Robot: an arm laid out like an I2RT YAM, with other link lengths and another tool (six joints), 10 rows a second.
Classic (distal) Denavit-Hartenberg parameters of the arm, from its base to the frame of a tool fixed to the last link. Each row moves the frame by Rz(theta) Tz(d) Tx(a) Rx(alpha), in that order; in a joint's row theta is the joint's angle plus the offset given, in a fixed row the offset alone. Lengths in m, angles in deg.
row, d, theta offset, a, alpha
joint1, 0.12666, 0, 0.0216, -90
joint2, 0, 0, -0.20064, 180
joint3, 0, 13.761, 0.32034, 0
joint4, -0.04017, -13.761, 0.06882, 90
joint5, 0.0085, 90, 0, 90
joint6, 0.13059, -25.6, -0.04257, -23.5
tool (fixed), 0.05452, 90, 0, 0
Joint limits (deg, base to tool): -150..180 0..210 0..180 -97..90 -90..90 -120..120
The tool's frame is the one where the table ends.
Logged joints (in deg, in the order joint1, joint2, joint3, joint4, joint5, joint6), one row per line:
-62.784 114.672 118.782 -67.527 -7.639 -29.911
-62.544 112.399 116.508 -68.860 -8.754 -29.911
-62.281 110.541 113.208 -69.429 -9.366 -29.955
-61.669 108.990 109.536 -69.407 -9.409 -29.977
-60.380 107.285 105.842 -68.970 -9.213 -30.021
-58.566 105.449 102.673 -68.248 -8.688 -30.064
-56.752 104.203 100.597 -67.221 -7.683 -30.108
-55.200 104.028 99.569 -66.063 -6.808 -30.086
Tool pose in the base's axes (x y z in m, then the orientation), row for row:
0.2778 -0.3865 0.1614 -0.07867 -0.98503 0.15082 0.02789
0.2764 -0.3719 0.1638 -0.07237 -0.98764 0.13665 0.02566
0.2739 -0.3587 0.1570 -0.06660 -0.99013 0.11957 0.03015
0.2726 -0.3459 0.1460 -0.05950 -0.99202 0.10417 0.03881
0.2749 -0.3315 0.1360 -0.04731 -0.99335 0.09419 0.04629
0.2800 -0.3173 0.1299 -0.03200 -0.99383 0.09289 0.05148
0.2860 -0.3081 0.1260 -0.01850 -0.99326 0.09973 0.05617
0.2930 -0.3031 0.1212 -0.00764 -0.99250 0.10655 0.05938
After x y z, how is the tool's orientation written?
As a quaternion, x y z w.
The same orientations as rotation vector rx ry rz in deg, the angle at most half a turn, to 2 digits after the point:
-13.91 -174.22 26.68
-12.82 -174.93 24.20
-11.76 -174.88 21.12
-10.45 -174.28 18.30
-8.27 -173.72 16.47
-5.58 -173.25 16.19
-3.22 -172.66 17.34
-1.33 -172.20 18.49

